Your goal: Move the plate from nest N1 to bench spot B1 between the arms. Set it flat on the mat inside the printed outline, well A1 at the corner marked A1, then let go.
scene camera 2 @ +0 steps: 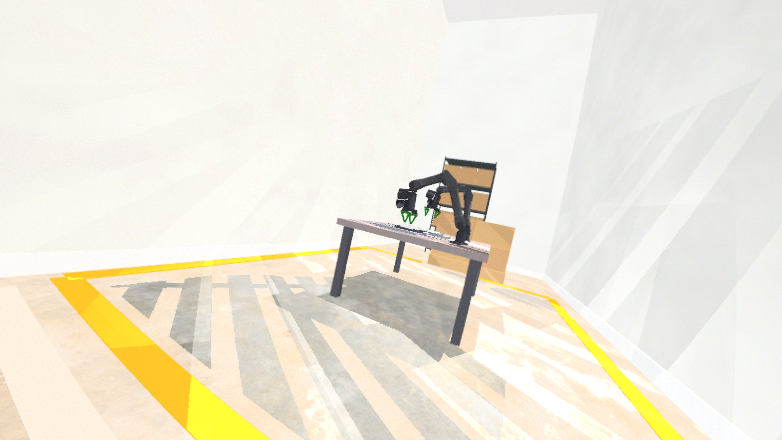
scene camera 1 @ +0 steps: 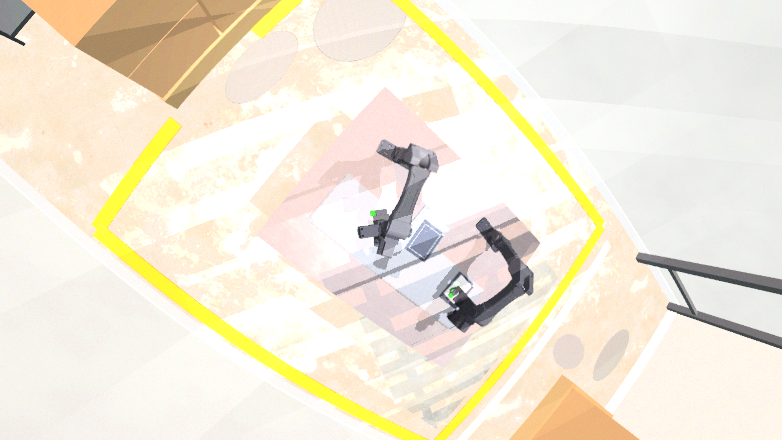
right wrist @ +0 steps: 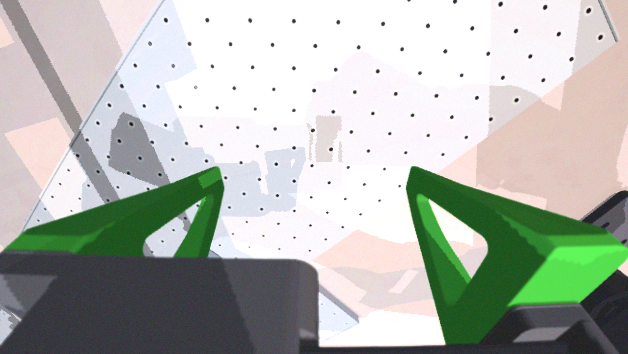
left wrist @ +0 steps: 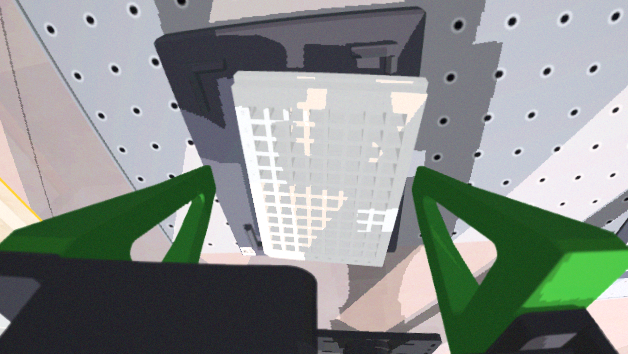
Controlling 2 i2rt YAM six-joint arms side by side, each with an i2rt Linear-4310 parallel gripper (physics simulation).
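Frame: origin at the left arm's base, x left, y back, z up, level; centimetres.
Seen in the pictures: left gripper, fingertip midpoint: [scene camera 2: 407, 223] [scene camera 1: 456, 295] [left wrist: 313, 177]; right gripper, fingertip midpoint: [scene camera 2: 429, 217] [right wrist: 314, 177]; left arm's base, link origin: [scene camera 2: 459, 243] [scene camera 1: 489, 234] [left wrist: 366, 341]; right arm's base, link origin: [scene camera 2: 465, 240] [scene camera 1: 398, 155].
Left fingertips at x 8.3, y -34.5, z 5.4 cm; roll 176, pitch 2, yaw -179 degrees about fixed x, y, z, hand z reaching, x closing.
Observation:
Offsets run from my left fingertips to a thing's middle. "spot": to the spot under its first point. Level surfaces: height alone.
The pale plate @(dy +2.4, dx -0.7, dz -1.9 cm) [left wrist: 325, 170] [scene camera 1: 460, 283], a grid of square wells, lies over the dark nest @(dy +2.1, dx +0.6, dz -3.2 cm) [left wrist: 245, 50]. Corner brackets show beyond its far edge; the far edges of plate and nest are not parallel in the left wrist view. A small white label @(spot: dy +10.3, dx +5.1, dz -2.9 cm) [left wrist: 247, 251] is at the nest's lower left. My left gripper [left wrist: 313, 177] [scene camera 1: 453, 292] [scene camera 2: 409, 216] is open above the plate, one finger to each side, with nothing gripped. My right gripper [right wrist: 314, 177] [scene camera 2: 432, 212] is open and empty above the perforated board. The dark mat @(dz -3.9 cm) [scene camera 1: 425, 240] with a white printed outline lies between the arms; its A1 mark is too small to read.
The perforated board @(dz -4.1 cm) [right wrist: 300, 65] [left wrist: 540, 45] [scene camera 1: 347, 202] runs under both grippers on the table @(dz -6.2 cm) [scene camera 2: 475, 253]. The right arm [scene camera 1: 410, 194] reaches over the board beside the mat. The left arm [scene camera 1: 511, 262] curves around the nest's right side. A shelf [scene camera 2: 467, 161] stands behind the table.

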